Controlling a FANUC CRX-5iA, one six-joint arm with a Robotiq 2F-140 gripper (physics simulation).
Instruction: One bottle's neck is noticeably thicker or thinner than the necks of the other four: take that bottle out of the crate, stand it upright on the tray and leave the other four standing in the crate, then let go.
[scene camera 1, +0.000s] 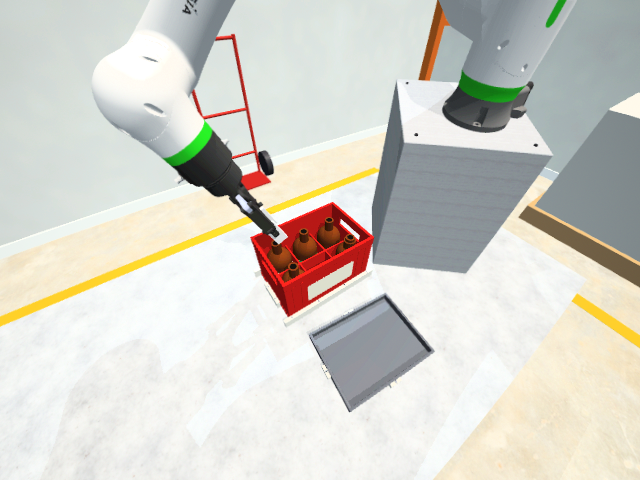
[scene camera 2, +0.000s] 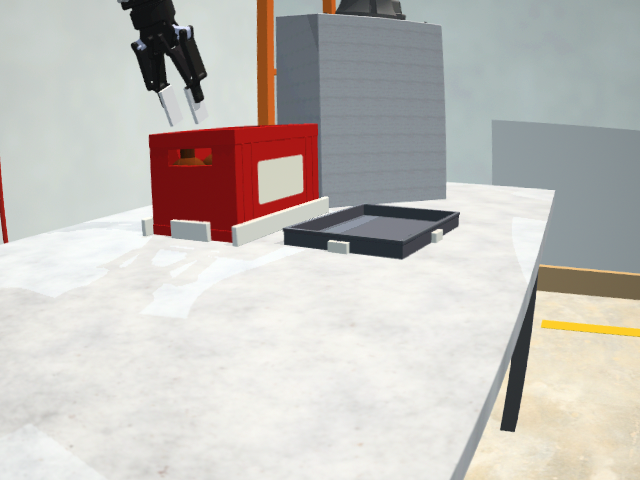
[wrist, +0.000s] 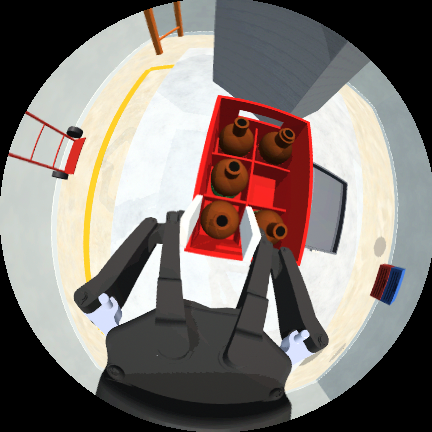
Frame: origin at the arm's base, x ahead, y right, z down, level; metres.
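Seen in the pictures: gripper, between the fingertips: (scene camera 1: 277, 232) (scene camera 2: 189, 121) (wrist: 221, 211); arm's base, origin of its link: (scene camera 1: 473, 115) (scene camera 2: 365, 18).
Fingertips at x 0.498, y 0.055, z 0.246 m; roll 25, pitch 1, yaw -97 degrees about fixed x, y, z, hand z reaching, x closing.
Pixels of each thing's top centre, then the offset from my fingertips to it. "spot": a spot on its surface instead.
- red crate, centre of its top: (wrist: 262, 169) (scene camera 2: 236, 127) (scene camera 1: 312, 237) dx -0.082, dy -0.037, dz +0.017 m
- end bottle, centre of its top: (wrist: 221, 220) (scene camera 2: 187, 138) (scene camera 1: 275, 242) dx +0.011, dy -0.007, dz +0.029 m
- middle bottle, centre of its top: (wrist: 233, 165) (scene camera 1: 303, 231) dx -0.073, dy +0.005, dz +0.029 m
- dark tray, a spot on its surface: (scene camera 2: 382, 227) spot: dx -0.158, dy -0.289, dz +0.187 m
The red crate (scene camera 1: 289, 301) (scene camera 2: 196, 193) (wrist: 306, 190) holds several upright brown bottles. Along one row stand an end bottle (scene camera 1: 279, 258) (wrist: 209, 219), a middle bottle (scene camera 1: 305, 248) (wrist: 222, 181) and a bottle by the pedestal (scene camera 1: 328, 235) (wrist: 234, 143). In the other row, one bottle (scene camera 1: 292, 276) (wrist: 266, 221) stands at the near end and one bottle (scene camera 1: 345, 249) (wrist: 275, 150) by the pedestal; the latter's neck looks slightly thicker. The middle cell between them is empty. My gripper (scene camera 1: 279, 237) (scene camera 2: 184, 124) (wrist: 221, 211) is open and empty, tilted above the end bottle. The dark tray (scene camera 1: 369, 351) (scene camera 2: 382, 227) (wrist: 327, 210) is empty.
The grey pedestal (scene camera 1: 454, 206) (scene camera 2: 382, 113) (wrist: 270, 50) rises close behind the crate. Low pale strips (scene camera 1: 328, 298) (scene camera 2: 281, 221) border the crate's base, and small pale blocks (scene camera 2: 338, 246) touch the tray. A red hand truck (scene camera 1: 247, 109) (wrist: 76, 156) stands beyond the table.
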